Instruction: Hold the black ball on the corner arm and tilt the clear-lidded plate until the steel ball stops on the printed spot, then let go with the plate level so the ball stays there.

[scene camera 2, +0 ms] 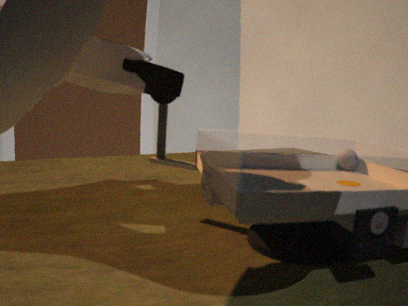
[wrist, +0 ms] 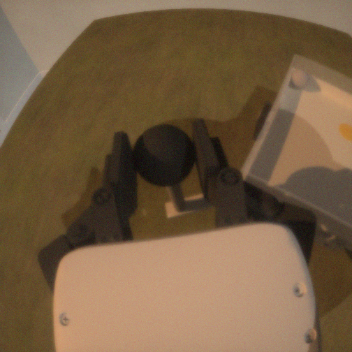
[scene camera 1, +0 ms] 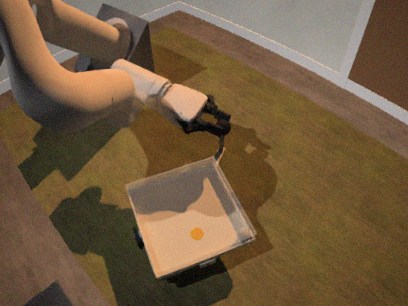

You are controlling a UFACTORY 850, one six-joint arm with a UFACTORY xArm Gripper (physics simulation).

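My gripper [scene camera 1: 224, 124] [scene camera 2: 166, 86] [wrist: 161, 141] is shut on the black ball [wrist: 165, 162], one finger on each side. The ball tops the upright post of the corner arm [scene camera 1: 220, 151] [scene camera 2: 161, 132] [wrist: 176, 196], which joins a corner of the clear-lidded plate [scene camera 1: 175, 250] [scene camera 2: 280, 206] [wrist: 268, 134]. The steel ball [scene camera 2: 348, 159] [wrist: 300, 78] is inside, near another corner, away from the orange printed spot [scene camera 1: 197, 233] [scene camera 2: 348, 183] [wrist: 346, 132]. I cannot clearly make out the steel ball in scene camera 1. The plate's exact tilt is hard to tell.
A dark round base [scene camera 2: 300, 242] is under the plate. A black bracket with a round disc [scene camera 2: 378, 222] is at the plate's side. A grey block [scene camera 1: 141, 44] is by the robot's base. Room walls stand beyond the green surface [scene camera 1: 320, 200].
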